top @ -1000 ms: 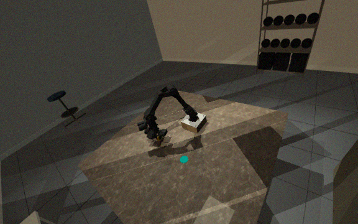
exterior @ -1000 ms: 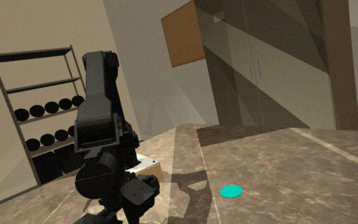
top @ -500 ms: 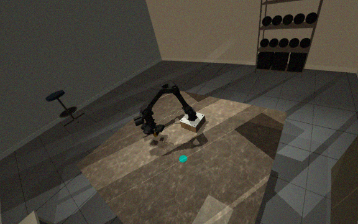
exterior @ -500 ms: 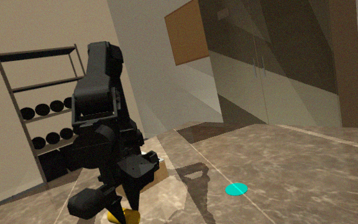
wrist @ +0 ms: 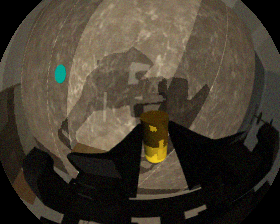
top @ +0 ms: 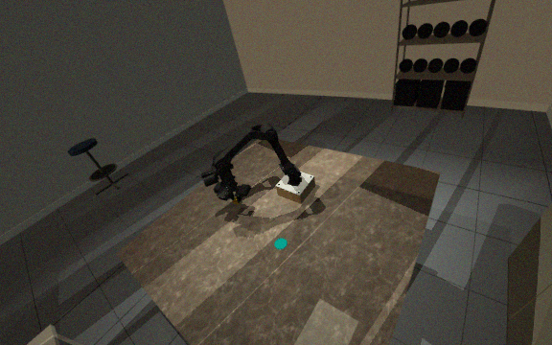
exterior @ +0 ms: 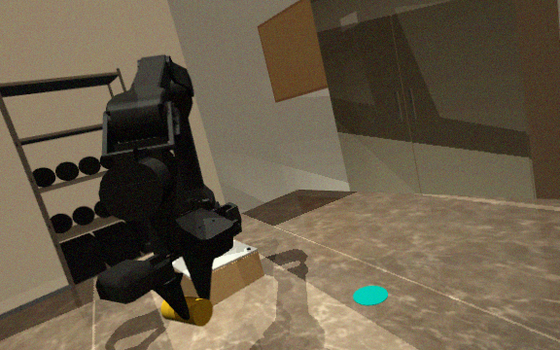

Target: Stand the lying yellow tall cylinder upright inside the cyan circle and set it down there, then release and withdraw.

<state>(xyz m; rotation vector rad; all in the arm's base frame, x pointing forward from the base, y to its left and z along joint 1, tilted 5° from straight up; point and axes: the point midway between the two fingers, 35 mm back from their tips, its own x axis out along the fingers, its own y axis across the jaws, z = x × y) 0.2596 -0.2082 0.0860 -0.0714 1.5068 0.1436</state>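
Right now my gripper tip is 9 cm short of the cyan circle, 27 cm to the right of it and 12 cm above it. Round my gripper tip: yellow tall cylinder 2 cm behind.
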